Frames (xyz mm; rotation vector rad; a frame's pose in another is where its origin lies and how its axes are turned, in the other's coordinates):
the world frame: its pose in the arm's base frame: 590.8 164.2 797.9 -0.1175 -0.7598 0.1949
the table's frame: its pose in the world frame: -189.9 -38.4 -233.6 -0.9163 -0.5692 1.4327
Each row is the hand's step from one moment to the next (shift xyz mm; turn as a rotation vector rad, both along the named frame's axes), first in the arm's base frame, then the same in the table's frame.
Working: the arm's base frame: its pose in the table's frame: 4.4 404.4 700.1 1.5451 1.1674 -1.2674

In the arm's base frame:
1: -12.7 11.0 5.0 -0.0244 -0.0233 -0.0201
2: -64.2 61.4 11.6 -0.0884 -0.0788 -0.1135
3: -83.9 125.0 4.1 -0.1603 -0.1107 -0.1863
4: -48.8 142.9 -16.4 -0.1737 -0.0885 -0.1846
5: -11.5 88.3 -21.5 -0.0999 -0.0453 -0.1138
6: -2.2 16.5 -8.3 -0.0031 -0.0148 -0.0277
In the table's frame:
1: 8.5 -9.6 11.9 -0.0194 0.0211 0.0269
2: 52.1 -36.8 62.9 -0.0550 0.1138 0.1045
3: 114.1 -48.8 85.4 -0.0734 0.1796 0.1871
4: 138.8 -28.0 54.9 -0.0533 0.1703 0.2006
5: 89.8 -3.4 17.6 -0.0234 0.1038 0.1169
6: 17.8 3.4 4.1 -0.0078 0.0296 0.0075

